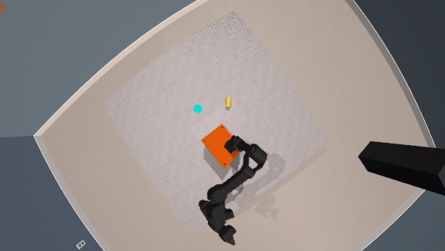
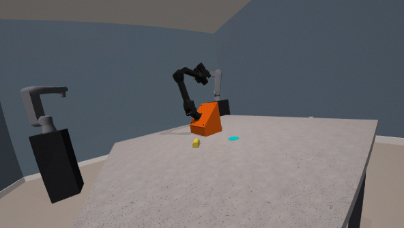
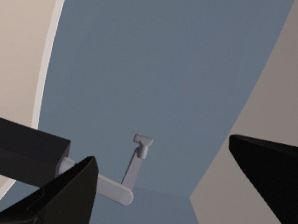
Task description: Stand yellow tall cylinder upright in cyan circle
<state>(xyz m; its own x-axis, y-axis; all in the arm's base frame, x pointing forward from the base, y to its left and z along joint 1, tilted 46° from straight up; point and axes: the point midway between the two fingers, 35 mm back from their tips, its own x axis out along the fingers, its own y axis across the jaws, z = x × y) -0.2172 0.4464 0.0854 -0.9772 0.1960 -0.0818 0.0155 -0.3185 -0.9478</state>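
Right now my gripper tip is 50 cm short of the yellow tall cylinder, 45 cm to the left of it and 47 cm above it. Also, from my gripper tip: cyan circle 61 cm ahead, 26 cm to the right, 49 cm below.
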